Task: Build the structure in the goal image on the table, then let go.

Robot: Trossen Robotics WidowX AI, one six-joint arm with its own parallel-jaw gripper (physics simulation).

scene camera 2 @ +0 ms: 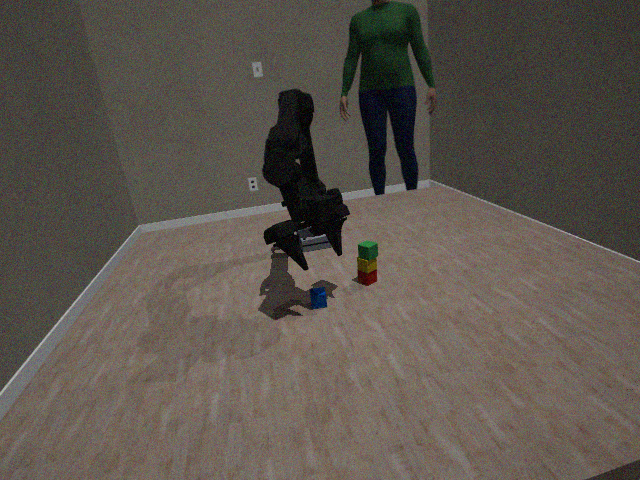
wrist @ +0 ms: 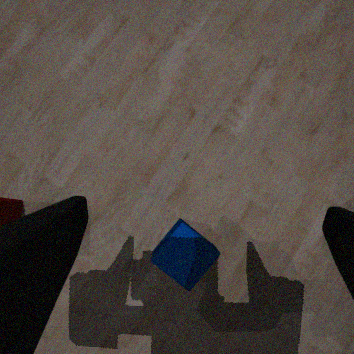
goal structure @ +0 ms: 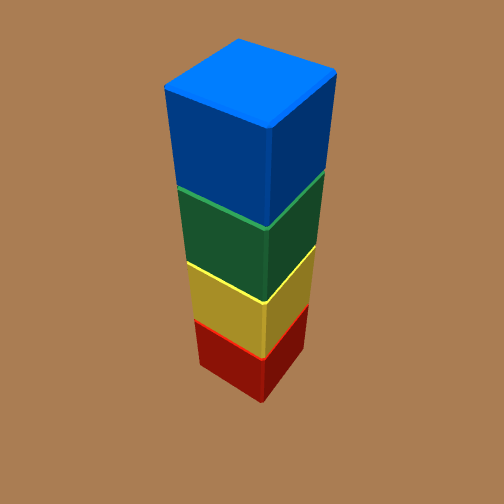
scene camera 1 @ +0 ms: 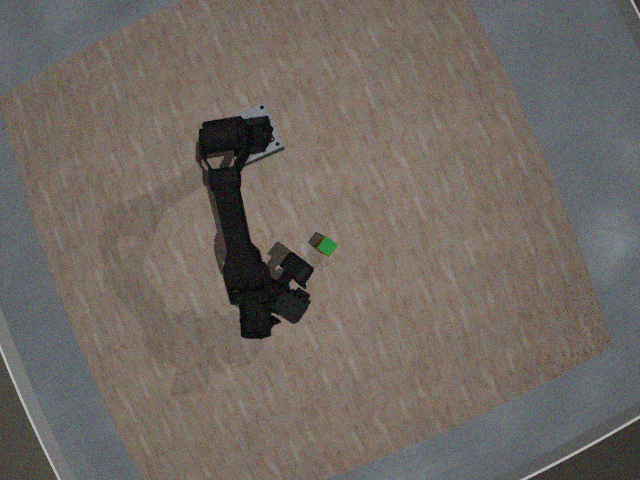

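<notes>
A green cube point(scene camera 1: 326, 246) point(scene camera 2: 368, 250) sits on top of a yellow cube point(scene camera 2: 367, 265), which sits on a red cube point(scene camera 2: 367, 277) on the table. Part of the red cube also shows at the left edge of the wrist view point(wrist: 10, 210). A blue cube point(scene camera 2: 318, 298) point(wrist: 185, 255) lies alone on the table, beside the stack and apart from it; the arm hides it in scene camera 1. My gripper point(scene camera 2: 323, 261) point(wrist: 208, 213) is wide open and empty. It hangs above the table over the blue cube, which shows between the fingers in the wrist view, turned cornerwise.
The stack stands close to the gripper, to its right in scene camera 2. The arm's grey base plate point(scene camera 1: 276, 144) is on the table at the upper left in scene camera 1. A person in a green top point(scene camera 2: 387, 46) stands at the back, beyond the table.
</notes>
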